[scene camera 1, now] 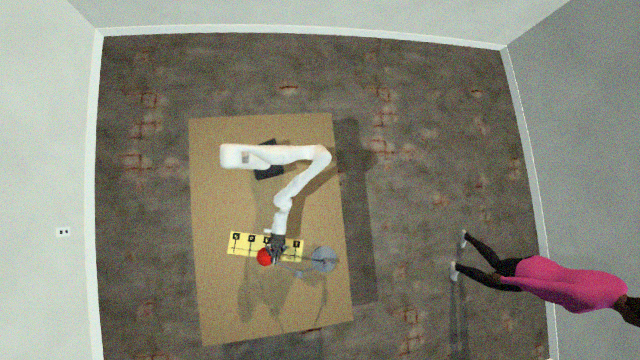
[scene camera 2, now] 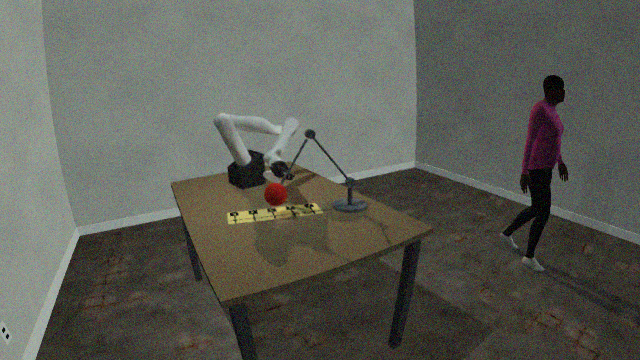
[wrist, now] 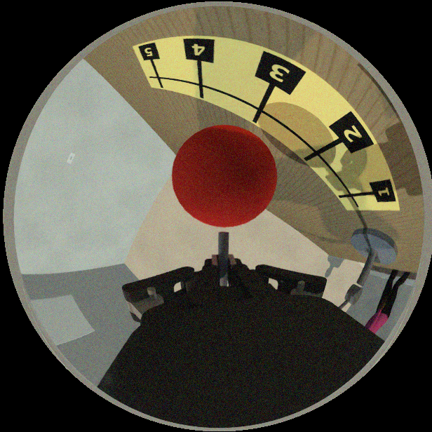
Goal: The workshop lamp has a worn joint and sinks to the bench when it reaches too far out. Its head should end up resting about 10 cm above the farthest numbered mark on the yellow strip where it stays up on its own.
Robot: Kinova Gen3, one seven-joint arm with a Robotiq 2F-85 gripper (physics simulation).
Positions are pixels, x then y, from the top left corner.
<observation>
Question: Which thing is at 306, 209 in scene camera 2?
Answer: A yellow strip.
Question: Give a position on a red ball head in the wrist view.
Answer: At 224, 176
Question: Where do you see a yellow strip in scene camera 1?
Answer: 245, 244
</observation>
